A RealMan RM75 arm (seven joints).
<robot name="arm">
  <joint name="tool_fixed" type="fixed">
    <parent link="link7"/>
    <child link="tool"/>
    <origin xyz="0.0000 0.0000 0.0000"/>
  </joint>
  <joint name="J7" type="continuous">
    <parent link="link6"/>
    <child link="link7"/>
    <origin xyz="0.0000 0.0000 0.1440"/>
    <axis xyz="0 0 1"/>
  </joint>
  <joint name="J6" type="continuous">
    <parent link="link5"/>
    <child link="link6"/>
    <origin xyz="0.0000 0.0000 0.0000"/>
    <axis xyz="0 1 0"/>
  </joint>
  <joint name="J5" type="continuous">
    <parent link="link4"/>
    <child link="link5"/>
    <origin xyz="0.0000 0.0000 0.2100"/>
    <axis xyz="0 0 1"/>
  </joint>
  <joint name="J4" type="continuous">
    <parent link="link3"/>
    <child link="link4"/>
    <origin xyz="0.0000 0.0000 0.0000"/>
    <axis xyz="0 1 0"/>
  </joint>
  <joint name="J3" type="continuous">
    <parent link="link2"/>
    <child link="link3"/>
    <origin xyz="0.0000 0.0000 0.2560"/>
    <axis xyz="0 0 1"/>
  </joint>
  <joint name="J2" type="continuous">
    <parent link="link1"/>
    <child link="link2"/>
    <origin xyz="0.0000 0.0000 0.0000"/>
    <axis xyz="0 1 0"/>
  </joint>
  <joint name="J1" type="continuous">
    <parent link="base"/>
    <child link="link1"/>
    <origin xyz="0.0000 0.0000 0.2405"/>
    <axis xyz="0 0 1"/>
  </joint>
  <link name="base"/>
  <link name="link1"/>
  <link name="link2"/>
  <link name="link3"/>
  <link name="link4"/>
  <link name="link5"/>
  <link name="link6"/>
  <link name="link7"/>
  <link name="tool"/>
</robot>
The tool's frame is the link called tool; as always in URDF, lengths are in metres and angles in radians. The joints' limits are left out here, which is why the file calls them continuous.
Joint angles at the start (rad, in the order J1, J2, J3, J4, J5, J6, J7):
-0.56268, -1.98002, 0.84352, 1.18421, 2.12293, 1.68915, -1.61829
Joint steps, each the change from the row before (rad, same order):
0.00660, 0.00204, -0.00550, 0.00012, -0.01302, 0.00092, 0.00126
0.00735, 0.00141, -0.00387, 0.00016, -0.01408, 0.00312, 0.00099
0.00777, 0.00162, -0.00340, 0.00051, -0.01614, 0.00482, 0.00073
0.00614, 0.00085, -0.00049, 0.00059, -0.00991, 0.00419, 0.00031
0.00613, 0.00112, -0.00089, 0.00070, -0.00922, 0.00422, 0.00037
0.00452, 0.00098, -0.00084, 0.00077, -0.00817, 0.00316, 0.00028
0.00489, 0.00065, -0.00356, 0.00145, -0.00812, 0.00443, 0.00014
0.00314, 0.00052, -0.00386, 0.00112, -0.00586, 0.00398, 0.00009
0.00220, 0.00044, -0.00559, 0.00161, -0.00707, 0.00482, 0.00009
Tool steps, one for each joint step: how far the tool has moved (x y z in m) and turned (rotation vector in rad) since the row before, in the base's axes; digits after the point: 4 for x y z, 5 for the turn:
-0.0012, -0.0010, 0.0020, 0.00644, -0.01226, 0.00194
-0.0010, -0.0016, 0.0014, 0.00294, -0.01312, 0.00138
-0.0008, -0.0019, 0.0015, 0.00164, -0.01456, 0.00034
-0.0008, -0.0017, 0.0006, -0.00131, -0.00830, 0.00059
-0.0009, -0.0016, 0.0007, -0.00087, -0.00756, 0.00085
-0.0005, -0.0012, 0.0007, -0.00006, -0.00662, -0.00011
-0.0006, -0.0014, 0.0011, 0.00112, -0.00793, 0.00069
-0.0004, -0.0010, 0.0011, 0.00118, -0.00627, 0.00036
0.0001, -0.0008, 0.0014, 0.00225, -0.00800, -0.00102

